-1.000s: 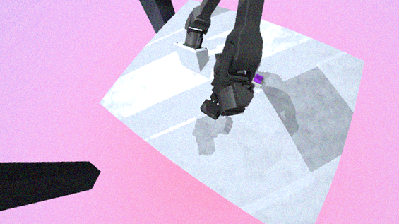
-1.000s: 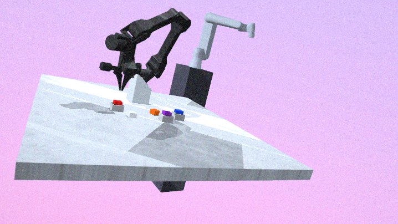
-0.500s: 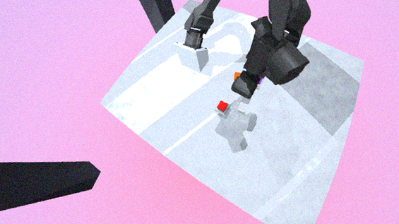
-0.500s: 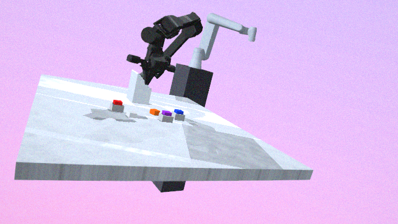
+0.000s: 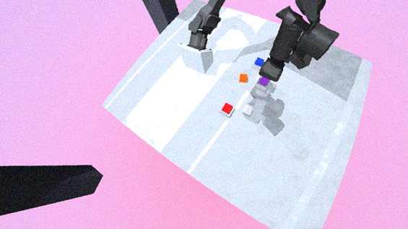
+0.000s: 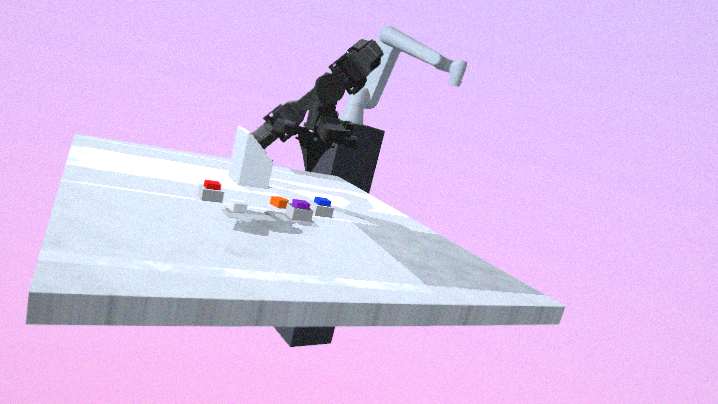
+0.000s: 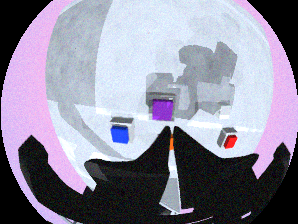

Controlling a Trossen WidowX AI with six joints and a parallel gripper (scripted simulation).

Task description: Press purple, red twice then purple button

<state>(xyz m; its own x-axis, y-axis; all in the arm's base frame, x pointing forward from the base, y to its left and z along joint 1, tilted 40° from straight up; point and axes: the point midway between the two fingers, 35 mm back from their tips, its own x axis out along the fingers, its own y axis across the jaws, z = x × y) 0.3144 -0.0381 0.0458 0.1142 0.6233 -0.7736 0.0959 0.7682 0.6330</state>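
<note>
Right now the purple button is 1 cm behind my gripper tip, 1 cm to the left of it and 8 cm below it. Also, from my gripper tip: white block: 2 cm behind, 14 cm to the right, 10 cm below; orange block: 10 cm behind, 10 cm below; blue button: 6 cm behind, 9 cm to the left, 8 cm below.
</note>
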